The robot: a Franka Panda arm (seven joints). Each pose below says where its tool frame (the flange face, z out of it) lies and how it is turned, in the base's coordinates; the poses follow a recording.
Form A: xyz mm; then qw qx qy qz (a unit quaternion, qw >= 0).
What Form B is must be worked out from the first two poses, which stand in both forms.
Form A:
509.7 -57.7 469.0 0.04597 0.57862 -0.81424 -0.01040
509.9 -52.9 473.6 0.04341 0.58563 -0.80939 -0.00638
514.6 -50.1 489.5 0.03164 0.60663 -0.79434 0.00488
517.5 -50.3 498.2 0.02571 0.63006 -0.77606 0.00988
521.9 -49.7 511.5 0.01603 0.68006 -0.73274 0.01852
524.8 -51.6 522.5 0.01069 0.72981 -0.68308 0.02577
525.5 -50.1 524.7 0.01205 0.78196 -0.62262 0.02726
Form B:
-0.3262 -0.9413 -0.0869 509.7; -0.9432 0.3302 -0.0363 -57.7; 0.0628 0.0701 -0.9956 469.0; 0 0 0 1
-0.3103 -0.9475 -0.0777 509.9; -0.9486 0.3140 -0.0405 -52.9; 0.0628 0.0612 -0.9961 473.6; 0 0 0 1
-0.2620 -0.9640 -0.0443 514.6; -0.9634 0.2640 -0.0461 -50.1; 0.0562 0.0306 -0.9980 489.5; 0 0 0 1
-0.2047 -0.9784 -0.0275 517.5; -0.9774 0.2059 -0.0477 -50.3; 0.0524 0.0171 -0.9985 498.2; 0 0 0 1
-0.0745 -0.9972 0.0017 521.9; -0.9960 0.0743 -0.0489 -49.7; 0.0487 -0.0053 -0.9988 511.5; 0 0 0 1
0.0655 -0.9976 0.0230 524.8; -0.9965 -0.0666 -0.0508 -51.6; 0.0522 -0.0196 -0.9984 522.5; 0 0 0 1
0.2232 -0.9744 0.0276 525.5; -0.9731 -0.2244 -0.0528 -50.1; 0.0576 -0.0151 -0.9982 524.7; 0 0 0 1

